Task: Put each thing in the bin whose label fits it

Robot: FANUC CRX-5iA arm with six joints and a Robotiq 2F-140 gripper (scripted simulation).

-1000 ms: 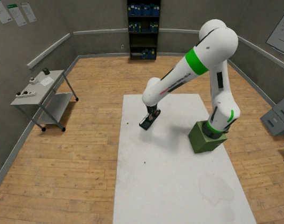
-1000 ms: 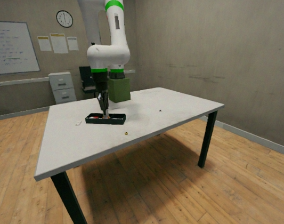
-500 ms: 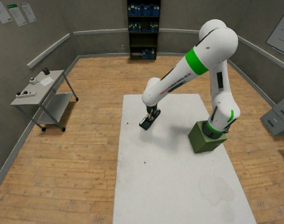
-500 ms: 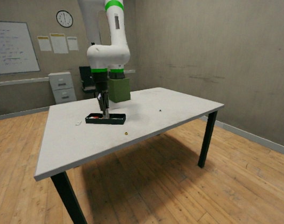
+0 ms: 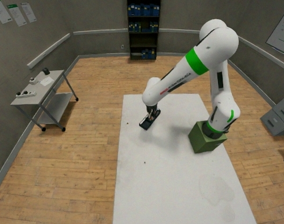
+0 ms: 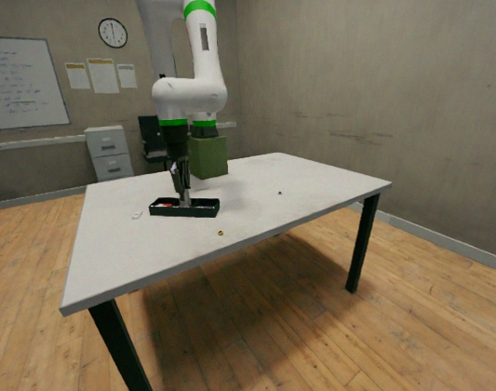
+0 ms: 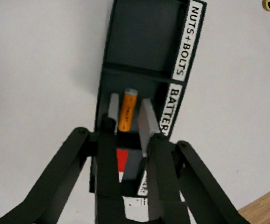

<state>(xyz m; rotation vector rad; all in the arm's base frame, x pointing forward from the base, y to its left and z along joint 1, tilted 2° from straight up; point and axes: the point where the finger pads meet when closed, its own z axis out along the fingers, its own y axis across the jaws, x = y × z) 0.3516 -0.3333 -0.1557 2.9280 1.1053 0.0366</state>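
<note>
Right now my hand is 3 cm above the black bin tray, 1 cm to the left of it and 1 cm short of it. Round my hand: small white object 16 cm to the right, 10 cm behind, 5 cm below; red piece 7 cm behind, 6 cm to the right, 4 cm below; orange object 4 cm below.
</note>
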